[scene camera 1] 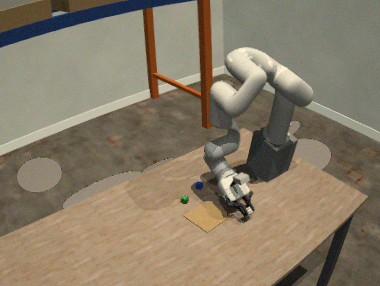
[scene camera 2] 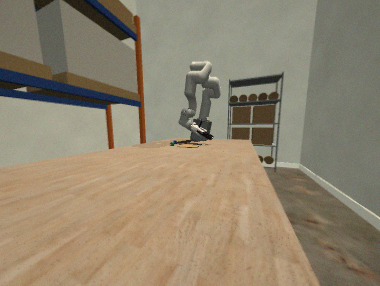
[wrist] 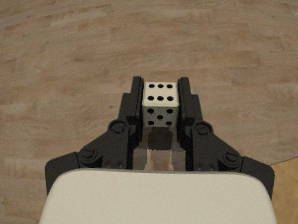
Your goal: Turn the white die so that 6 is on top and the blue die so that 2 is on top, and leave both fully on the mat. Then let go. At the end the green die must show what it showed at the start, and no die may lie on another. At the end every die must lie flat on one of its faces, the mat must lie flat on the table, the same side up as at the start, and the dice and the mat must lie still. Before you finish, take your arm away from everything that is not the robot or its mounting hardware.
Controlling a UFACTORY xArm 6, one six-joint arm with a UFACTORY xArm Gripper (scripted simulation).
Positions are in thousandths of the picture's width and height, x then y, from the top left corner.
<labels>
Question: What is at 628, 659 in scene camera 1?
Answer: My gripper.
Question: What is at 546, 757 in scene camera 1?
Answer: A tan mat.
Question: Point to a white die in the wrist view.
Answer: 539, 462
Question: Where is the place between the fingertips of my gripper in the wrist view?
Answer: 539, 408
</labels>
